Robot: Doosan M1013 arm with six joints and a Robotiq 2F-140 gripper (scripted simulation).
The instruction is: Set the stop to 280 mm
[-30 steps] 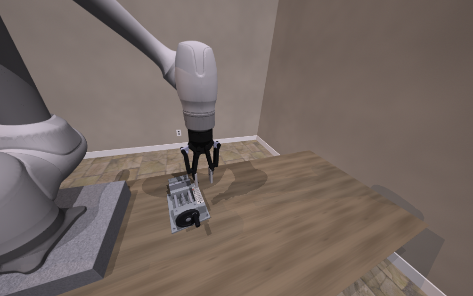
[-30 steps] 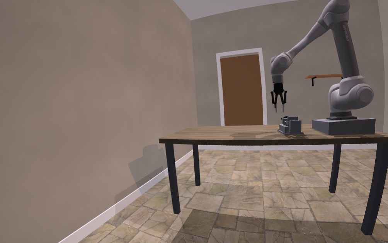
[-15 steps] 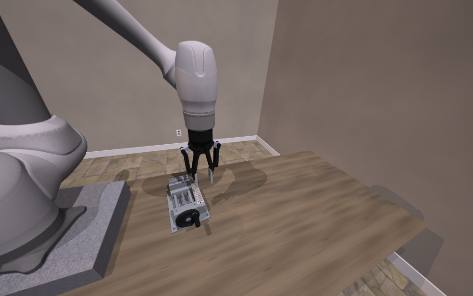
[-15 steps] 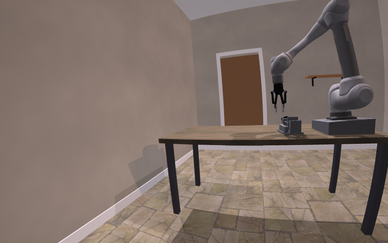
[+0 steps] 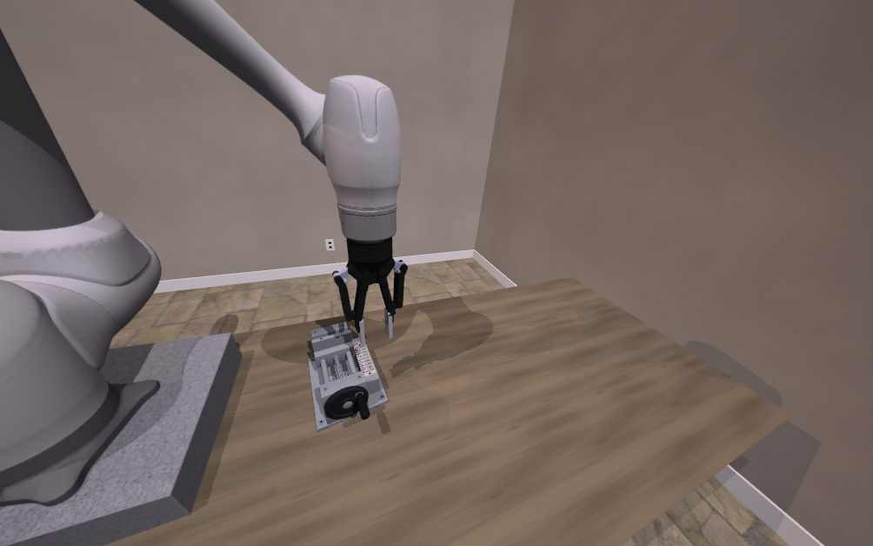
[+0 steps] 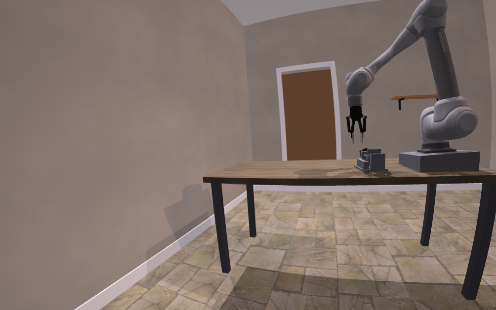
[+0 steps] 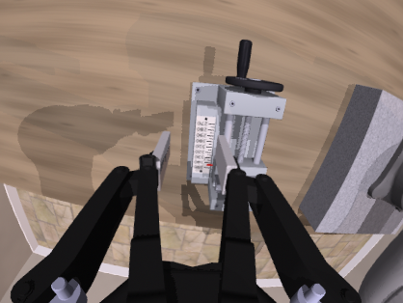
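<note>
My gripper is now 3 cm past the handwheel, 10 cm to the left of it and 10 cm above it.
</note>
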